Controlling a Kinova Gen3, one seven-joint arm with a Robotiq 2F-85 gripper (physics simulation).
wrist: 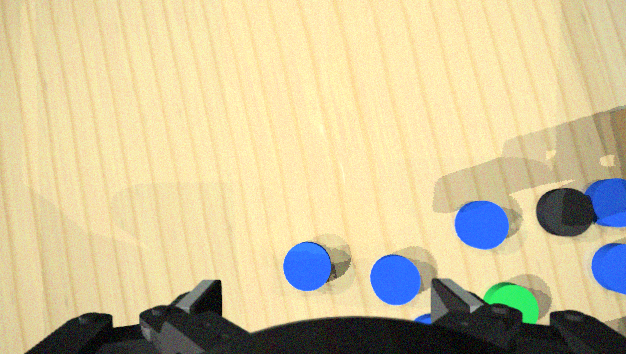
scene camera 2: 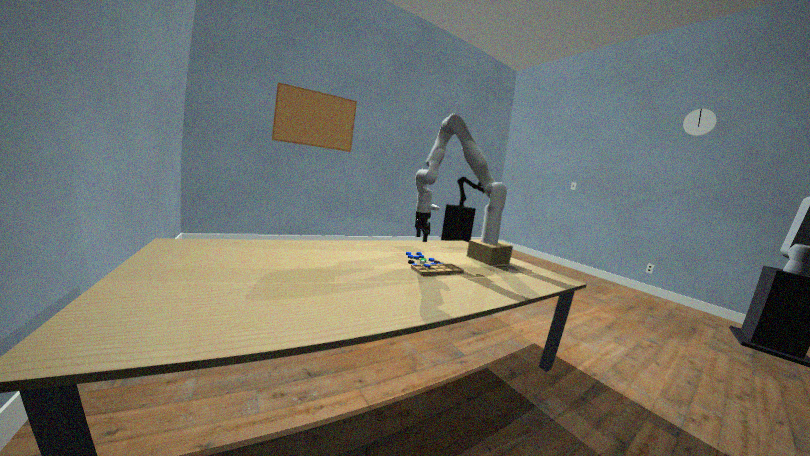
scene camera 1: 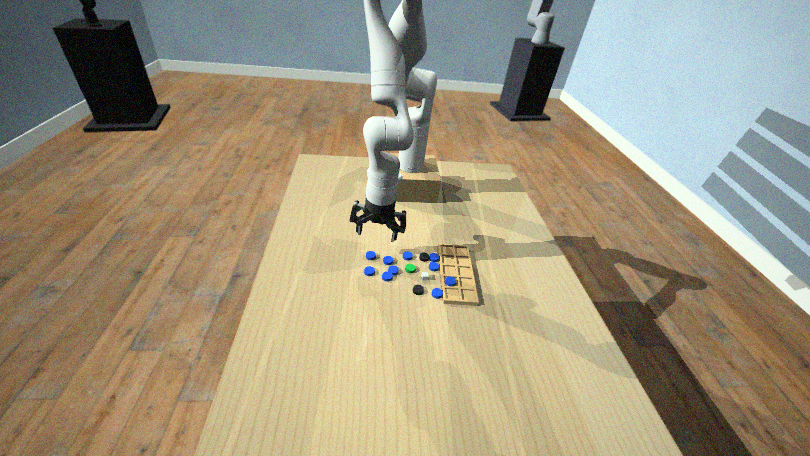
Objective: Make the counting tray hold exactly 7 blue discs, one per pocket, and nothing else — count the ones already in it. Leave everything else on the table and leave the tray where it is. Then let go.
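Note:
The wooden counting tray point(scene camera 1: 461, 302) point(scene camera 2: 444, 273) has two columns of pockets. One blue disc point(scene camera 1: 450, 280) is in its left column, second row from the front. Several loose blue discs lie left of the tray: one point(scene camera 1: 370, 255) point(wrist: 307, 266) at the far left of the back row, one point(scene camera 1: 388, 260) point(wrist: 395, 279) beside it, one point(scene camera 1: 407, 256) point(wrist: 481, 225) farther right, and one point(scene camera 1: 437, 293) against the tray's front left side. My gripper point(scene camera 1: 376, 235) point(scene camera 2: 421, 237) point(wrist: 326, 302) is open and empty, above the table behind the loose discs.
A green disc point(scene camera 1: 410, 268) point(wrist: 512, 299) lies among the blue ones. One black disc point(scene camera 1: 424, 257) point(wrist: 564, 212) touches or nearly touches a blue disc point(scene camera 1: 434, 257) point(wrist: 612, 200) near the tray. Another black disc point(scene camera 1: 418, 290) and a small white cube point(scene camera 1: 425, 275) lie left of the tray.

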